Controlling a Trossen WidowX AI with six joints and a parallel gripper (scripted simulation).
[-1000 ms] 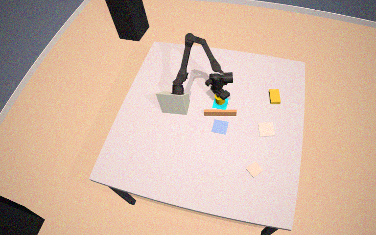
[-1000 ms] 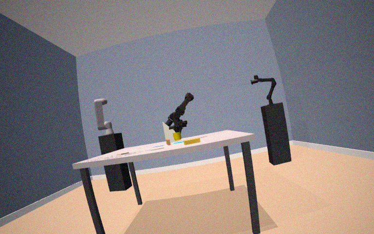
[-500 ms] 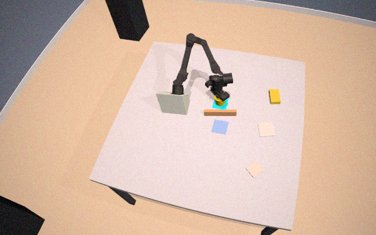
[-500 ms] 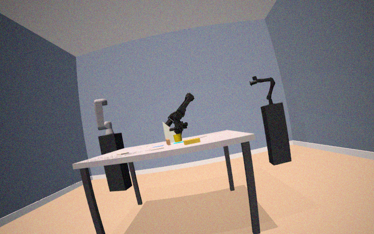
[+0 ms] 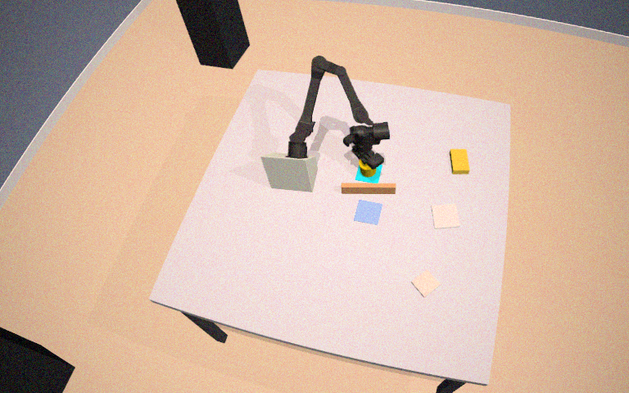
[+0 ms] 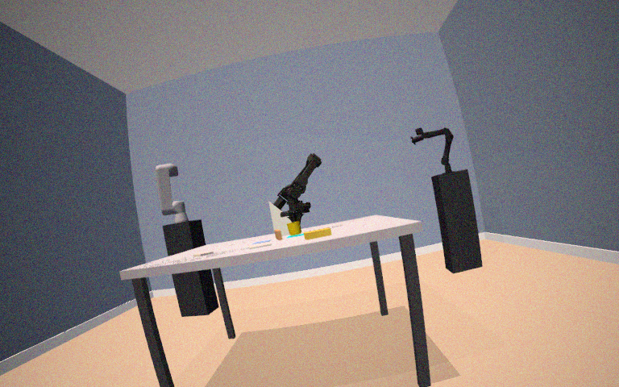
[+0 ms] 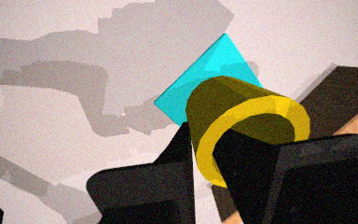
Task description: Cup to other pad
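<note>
Now: the yellow cup 2 cm ahead of my gripper tip and 1 cm to the right of it. The rest, counted from my gripper tip: cyan pad (5 cm below, 3 cm ahead, 1 cm to the right); then low brown bar (10 cm to the right, 5 cm ahead, 3 cm below).
</note>
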